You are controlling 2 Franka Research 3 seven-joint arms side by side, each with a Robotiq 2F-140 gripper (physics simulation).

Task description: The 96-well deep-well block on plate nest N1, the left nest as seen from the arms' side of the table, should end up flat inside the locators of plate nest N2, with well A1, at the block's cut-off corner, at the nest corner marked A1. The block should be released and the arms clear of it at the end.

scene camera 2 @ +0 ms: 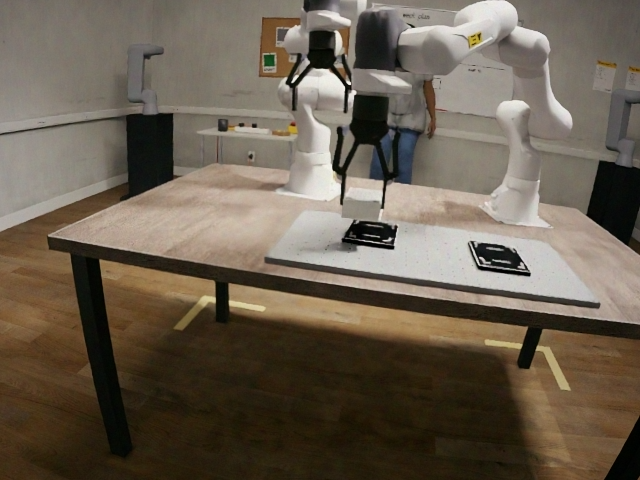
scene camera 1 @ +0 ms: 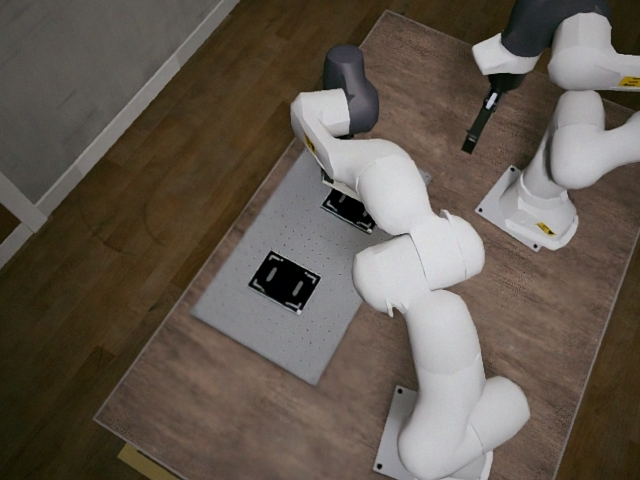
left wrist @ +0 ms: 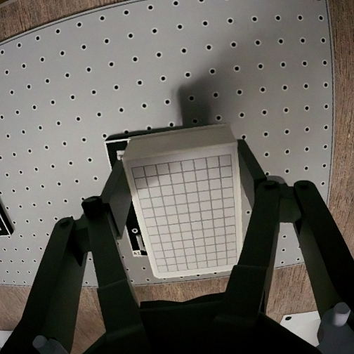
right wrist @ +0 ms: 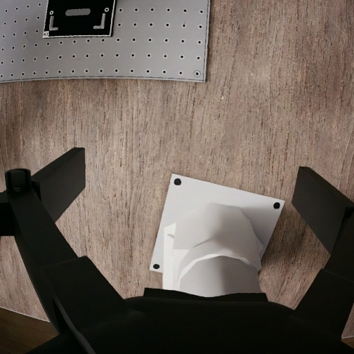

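Observation:
The white deep-well block (scene camera 2: 361, 207) (left wrist: 186, 215) is gripped across its width by my left gripper (scene camera 2: 362, 200) (left wrist: 182, 164). It hangs about level above nest N2 (scene camera 1: 347, 210) (scene camera 2: 370, 235) (right wrist: 79, 24), apart from it. In the left wrist view the block covers most of N2; a black strip with the A1 mark (left wrist: 136, 253) shows along the block's left side. I cannot make out the cut-off corner. Nest N1 (scene camera 1: 284, 284) (scene camera 2: 498, 258) is empty. My right gripper (scene camera 1: 467, 148) (scene camera 2: 320, 109) (right wrist: 191, 176) is open and empty, high over the table, away from both nests.
Both nests stand on a grey perforated plate (scene camera 1: 315, 356) (scene camera 2: 429, 263) (left wrist: 280, 100) (right wrist: 150, 45) on the wooden table (scene camera 1: 248, 392) (scene camera 2: 170, 222). The left arm (scene camera 1: 444, 335) reaches across the table in scene camera 1 and hides part of N2. The right arm's base (scene camera 1: 537, 211) stands at the right.

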